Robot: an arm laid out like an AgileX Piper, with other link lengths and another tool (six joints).
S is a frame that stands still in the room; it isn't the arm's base.
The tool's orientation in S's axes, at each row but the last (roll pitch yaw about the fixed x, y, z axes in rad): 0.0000 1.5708 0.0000; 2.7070 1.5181 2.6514; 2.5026 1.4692 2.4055; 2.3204 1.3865 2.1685; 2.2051 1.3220 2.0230; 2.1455 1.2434 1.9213
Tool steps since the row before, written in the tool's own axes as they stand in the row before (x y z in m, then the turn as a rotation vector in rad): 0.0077 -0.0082 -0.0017 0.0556 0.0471 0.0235; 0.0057 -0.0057 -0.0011 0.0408 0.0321 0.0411; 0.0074 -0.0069 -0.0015 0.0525 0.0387 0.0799; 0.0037 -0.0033 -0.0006 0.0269 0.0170 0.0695; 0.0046 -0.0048 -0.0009 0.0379 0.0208 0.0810; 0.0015 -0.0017 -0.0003 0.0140 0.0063 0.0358
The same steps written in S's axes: -0.0017 -0.0082 -0.0077 0.0235 0.0471 -0.0556; -0.0017 -0.0055 -0.0058 0.0409 0.0308 -0.0420; -0.0027 -0.0062 -0.0077 0.0792 0.0345 -0.0564; -0.0015 -0.0026 -0.0040 0.0682 0.0109 -0.0328; -0.0023 -0.0034 -0.0053 0.0789 0.0150 -0.0444; -0.0009 -0.0011 -0.0018 0.0345 0.0031 -0.0178
